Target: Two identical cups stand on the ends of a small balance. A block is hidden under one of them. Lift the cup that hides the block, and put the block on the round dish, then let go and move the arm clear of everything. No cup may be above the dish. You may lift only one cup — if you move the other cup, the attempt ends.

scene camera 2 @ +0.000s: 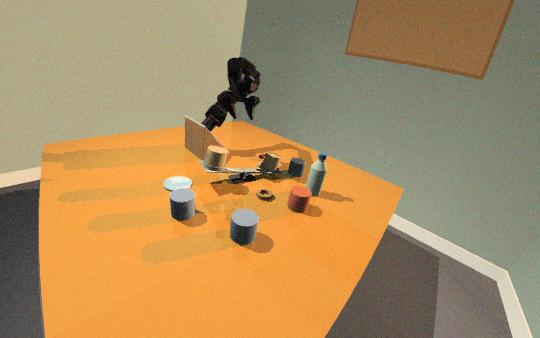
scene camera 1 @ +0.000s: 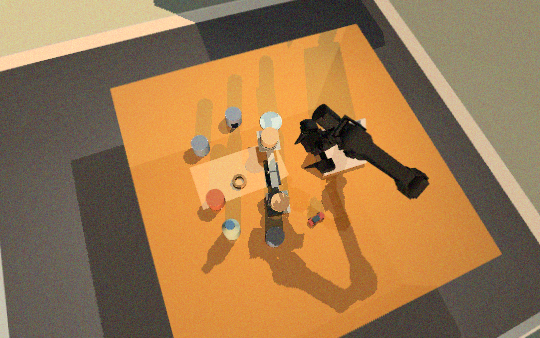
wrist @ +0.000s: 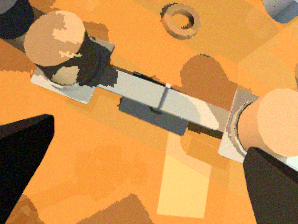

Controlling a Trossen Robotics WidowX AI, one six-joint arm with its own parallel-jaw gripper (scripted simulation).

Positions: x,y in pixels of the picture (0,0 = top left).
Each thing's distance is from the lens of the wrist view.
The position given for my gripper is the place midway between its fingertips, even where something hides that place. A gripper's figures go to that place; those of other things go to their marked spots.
my gripper (wrist: 151,141): 0.10 m
tan cup (wrist: 59,45): 0.26 m
